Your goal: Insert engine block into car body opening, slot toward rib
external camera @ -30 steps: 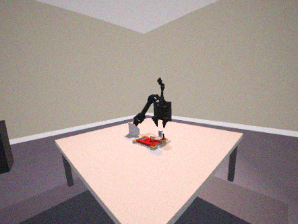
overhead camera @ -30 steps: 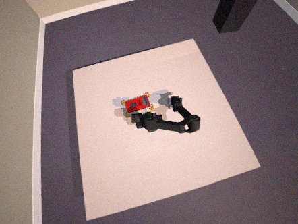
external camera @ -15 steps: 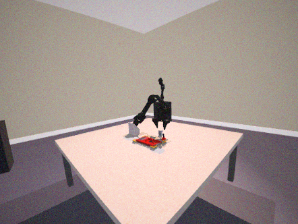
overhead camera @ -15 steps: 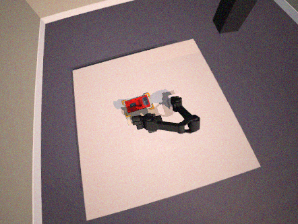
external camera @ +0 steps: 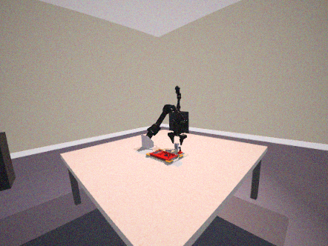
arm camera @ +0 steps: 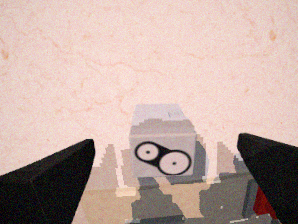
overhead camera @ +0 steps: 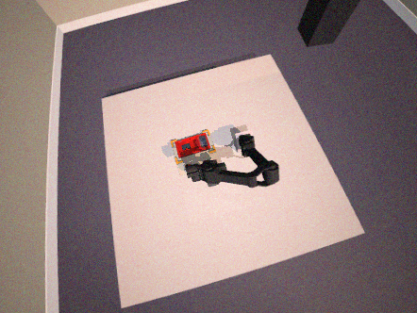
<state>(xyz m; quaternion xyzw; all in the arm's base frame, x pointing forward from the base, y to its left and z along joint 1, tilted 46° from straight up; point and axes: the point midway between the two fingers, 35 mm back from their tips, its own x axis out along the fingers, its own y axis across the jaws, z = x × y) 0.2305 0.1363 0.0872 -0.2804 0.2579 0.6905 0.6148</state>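
Now: the engine block 10 mm below my gripper tip.
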